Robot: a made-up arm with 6 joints.
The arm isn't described. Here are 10 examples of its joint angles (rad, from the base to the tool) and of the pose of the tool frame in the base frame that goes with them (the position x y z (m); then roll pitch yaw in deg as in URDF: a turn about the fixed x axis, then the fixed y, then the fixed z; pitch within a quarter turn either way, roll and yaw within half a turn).
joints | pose
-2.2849 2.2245 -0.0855 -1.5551 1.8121 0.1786 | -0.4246 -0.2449 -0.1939 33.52 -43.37 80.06
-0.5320 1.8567 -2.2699 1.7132 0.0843 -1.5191 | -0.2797 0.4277 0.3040 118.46 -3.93 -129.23
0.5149 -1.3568 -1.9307 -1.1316 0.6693 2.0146 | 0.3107 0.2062 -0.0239 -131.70 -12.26 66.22
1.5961 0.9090 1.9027 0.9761 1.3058 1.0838 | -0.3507 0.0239 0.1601 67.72 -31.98 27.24
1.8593 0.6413 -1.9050 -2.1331 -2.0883 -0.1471 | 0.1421 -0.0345 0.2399 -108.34 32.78 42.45
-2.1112 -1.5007 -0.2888 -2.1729 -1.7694 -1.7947 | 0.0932 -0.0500 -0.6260 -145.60 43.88 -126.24
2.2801 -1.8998 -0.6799 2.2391 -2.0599 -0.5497 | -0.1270 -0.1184 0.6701 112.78 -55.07 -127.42
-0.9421 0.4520 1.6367 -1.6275 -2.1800 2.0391 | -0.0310 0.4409 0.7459 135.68 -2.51 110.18
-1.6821 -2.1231 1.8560 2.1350 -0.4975 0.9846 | 0.2148 0.0276 0.1079 64.74 35.47 -1.01
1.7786 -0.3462 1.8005 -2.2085 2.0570 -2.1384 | 0.2275 -0.5664 0.4611 77.22 -46.44 90.12
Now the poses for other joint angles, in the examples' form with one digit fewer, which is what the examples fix.
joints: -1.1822 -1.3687 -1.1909 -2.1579 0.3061 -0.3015
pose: -0.119 0.165 -0.380 -17.8 19.8 61.0
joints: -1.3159 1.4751 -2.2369 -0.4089 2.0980 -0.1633
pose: 0.014 0.169 -0.175 -146.8 27.5 -161.9
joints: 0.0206 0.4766 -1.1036 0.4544 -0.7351 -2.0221
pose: 0.276 0.497 0.564 64.0 20.9 1.1
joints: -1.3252 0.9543 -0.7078 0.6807 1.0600 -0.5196
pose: -0.084 0.439 -0.330 -153.7 -73.6 100.7
